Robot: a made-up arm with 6 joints. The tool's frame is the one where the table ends. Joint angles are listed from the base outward.
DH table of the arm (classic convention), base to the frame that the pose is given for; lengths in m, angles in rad. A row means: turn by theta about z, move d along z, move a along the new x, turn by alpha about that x. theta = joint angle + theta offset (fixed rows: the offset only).
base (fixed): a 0; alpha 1.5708; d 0.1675; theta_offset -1.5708
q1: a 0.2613; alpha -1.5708; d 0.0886; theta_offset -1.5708
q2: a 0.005; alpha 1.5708; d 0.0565; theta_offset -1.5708
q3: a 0.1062; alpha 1.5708; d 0.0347; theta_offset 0
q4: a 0.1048; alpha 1.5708; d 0.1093; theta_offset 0
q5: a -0.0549; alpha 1.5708; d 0.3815; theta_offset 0
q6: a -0.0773; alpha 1.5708; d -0.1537; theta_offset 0
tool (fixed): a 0; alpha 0; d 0.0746; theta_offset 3.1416
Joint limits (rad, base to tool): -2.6..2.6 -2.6..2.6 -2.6..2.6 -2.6..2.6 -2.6..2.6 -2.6..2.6
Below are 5 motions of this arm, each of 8 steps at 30 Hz.
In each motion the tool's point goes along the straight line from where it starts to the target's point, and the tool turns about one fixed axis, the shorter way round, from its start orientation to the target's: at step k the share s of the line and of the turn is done. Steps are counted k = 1, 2, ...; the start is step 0. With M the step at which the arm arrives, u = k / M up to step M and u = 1 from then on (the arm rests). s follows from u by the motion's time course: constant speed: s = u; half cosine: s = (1 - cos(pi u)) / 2; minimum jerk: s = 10 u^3 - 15 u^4 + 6 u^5.
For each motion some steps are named. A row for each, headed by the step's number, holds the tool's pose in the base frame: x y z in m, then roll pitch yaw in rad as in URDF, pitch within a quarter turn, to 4 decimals.
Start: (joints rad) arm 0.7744 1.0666 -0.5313 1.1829 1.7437 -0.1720
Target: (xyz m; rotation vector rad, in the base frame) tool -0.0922 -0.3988 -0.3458 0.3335 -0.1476 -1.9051
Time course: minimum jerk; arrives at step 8
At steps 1, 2, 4, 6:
1: -0.1750 -0.3826 -0.3563 0.0708 -0.1060 -1.9960
2: -0.1676 -0.3840 -0.3553 0.0875 -0.0817 -1.9896
4: -0.1343 -0.3906 -0.3511 0.1648 0.0269 -1.9560
6: -0.1009 -0.3971 -0.3469 0.2464 0.1325 -1.9138

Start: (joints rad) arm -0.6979 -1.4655 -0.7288 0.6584 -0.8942 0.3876
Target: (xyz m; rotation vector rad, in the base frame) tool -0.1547 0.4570 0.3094 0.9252 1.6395 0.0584
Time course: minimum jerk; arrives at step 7
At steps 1, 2, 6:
1: -0.1896 0.4233 0.3263 2.0128 0.7959 1.5016
2: -0.1853 0.4275 0.3242 2.0243 0.8141 1.5069
6: -0.1555 0.4562 0.3098 2.1152 0.9380 1.5555

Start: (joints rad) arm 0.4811 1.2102 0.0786 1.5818 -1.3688 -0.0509
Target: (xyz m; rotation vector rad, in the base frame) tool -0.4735 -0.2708 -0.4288 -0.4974 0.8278 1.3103
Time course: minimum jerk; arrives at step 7
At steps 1, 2, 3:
1: -0.4924 -0.1092 -0.4305 0.2681 0.6729 1.3926
2: -0.4901 -0.1293 -0.4303 0.2587 0.6977 1.4066
3: -0.4857 -0.1662 -0.4299 0.2421 0.7437 1.4322

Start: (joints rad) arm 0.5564 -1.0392 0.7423 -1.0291 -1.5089 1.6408
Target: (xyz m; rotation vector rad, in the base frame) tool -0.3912 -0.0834 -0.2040 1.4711 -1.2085 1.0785
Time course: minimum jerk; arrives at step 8
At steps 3, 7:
3: -0.4073 -0.1556 -0.1888 2.6075 -1.3644 -0.8017
7: -0.3916 -0.0850 -0.2037 2.5968 -1.3409 -0.9364

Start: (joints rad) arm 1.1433 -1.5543 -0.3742 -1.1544 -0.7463 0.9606
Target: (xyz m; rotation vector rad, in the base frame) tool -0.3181 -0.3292 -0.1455 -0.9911 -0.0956 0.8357
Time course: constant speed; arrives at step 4
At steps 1, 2, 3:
1: -0.3259 -0.3218 -0.1417 -0.8950 0.3432 0.7226
2: -0.3233 -0.3243 -0.1430 -0.9074 0.3261 0.7353
3: -0.3207 -0.3267 -0.1442 -0.9201 0.3091 0.7481

